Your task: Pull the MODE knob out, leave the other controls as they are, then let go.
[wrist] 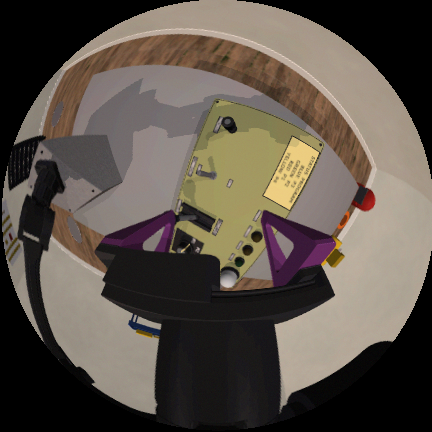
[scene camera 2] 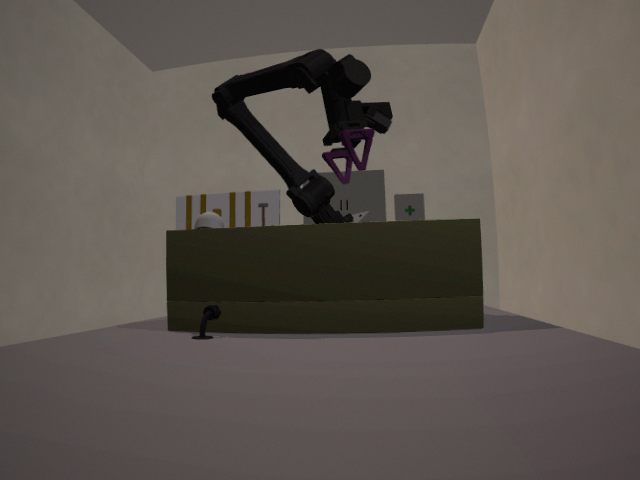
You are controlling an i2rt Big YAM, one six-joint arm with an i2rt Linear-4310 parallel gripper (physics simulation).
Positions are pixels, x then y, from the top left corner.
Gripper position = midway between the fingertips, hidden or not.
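My gripper: wrist view (217,214), scene camera 2 (353,177).
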